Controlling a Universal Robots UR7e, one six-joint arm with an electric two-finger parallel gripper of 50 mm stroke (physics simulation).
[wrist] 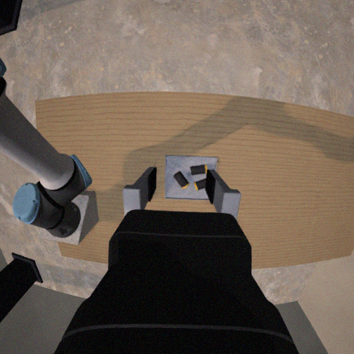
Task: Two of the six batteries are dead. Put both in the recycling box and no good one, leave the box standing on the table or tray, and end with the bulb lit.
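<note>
My gripper is open and empty, high above the table. Beyond and below its fingertips, a grey-blue tray lies on the table. Three black batteries with yellow-orange ends lie on the tray: one battery at the upper right, one battery left of the middle, lying at a slant, and one battery at the lower right, partly hidden by the right finger. The recycling box, the bulb and the other batteries do not show in this view; the gripper body hides the near part of the table.
The wooden table spreads around the tray, with an arm shadow across its far part. The robot's base and blue-capped joints stand at the left of the table. Dark flat-ended objects show at the left edge, off the table.
</note>
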